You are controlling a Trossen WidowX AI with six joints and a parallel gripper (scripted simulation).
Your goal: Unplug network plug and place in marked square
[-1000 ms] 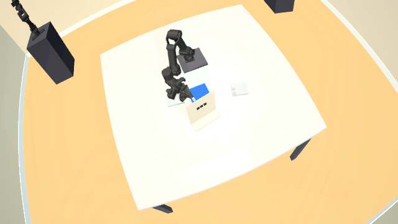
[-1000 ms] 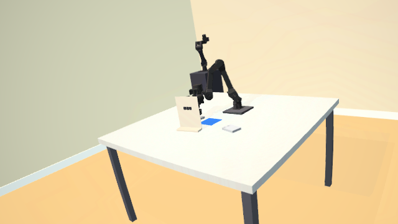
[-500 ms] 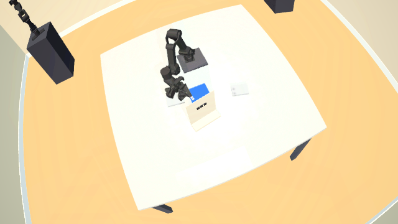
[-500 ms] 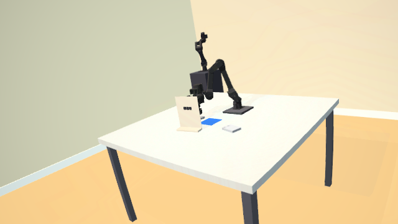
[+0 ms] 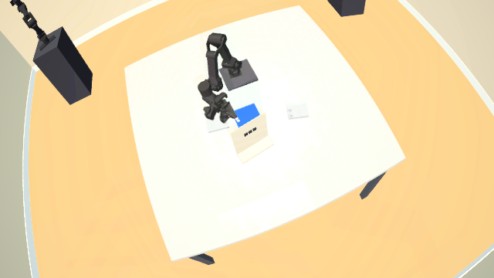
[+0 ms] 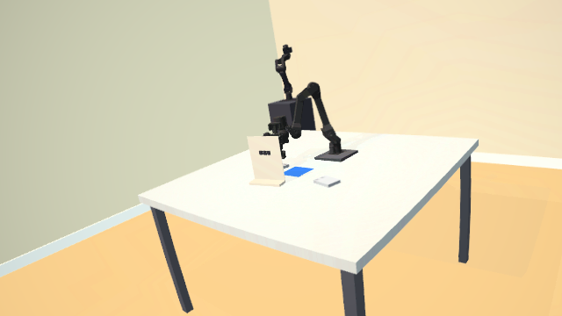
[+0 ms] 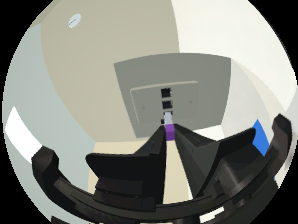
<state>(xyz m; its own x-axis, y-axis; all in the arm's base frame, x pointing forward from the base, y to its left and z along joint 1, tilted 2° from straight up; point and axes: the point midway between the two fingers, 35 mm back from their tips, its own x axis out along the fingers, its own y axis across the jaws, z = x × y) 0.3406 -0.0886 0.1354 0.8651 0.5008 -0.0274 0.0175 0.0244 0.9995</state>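
My gripper tip is now 80 mm past the blue marked square, 60 mm to the right of it and 150 mm above it. Round my gripper tip: purple plug (10 mm ahead); then beige upright panel (80 mm ahead, 40 mm to the left, 50 mm below).
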